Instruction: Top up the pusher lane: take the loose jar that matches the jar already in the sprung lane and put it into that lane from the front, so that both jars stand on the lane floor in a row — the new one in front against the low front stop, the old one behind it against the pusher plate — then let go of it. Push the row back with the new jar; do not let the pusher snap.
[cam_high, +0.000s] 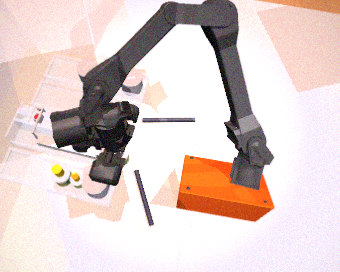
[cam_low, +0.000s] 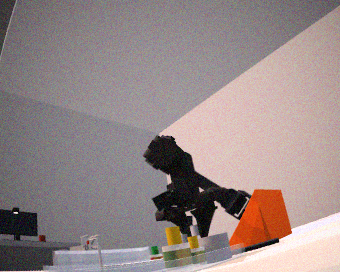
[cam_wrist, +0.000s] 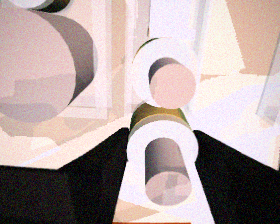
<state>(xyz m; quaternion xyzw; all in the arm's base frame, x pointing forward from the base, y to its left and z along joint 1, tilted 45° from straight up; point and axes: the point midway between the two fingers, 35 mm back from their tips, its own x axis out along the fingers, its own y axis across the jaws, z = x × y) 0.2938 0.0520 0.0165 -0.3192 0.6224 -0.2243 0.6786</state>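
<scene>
Now: gripper tip 170 mm short of the lane, 30 mm above it and 10 mm to the left of it.
</scene>
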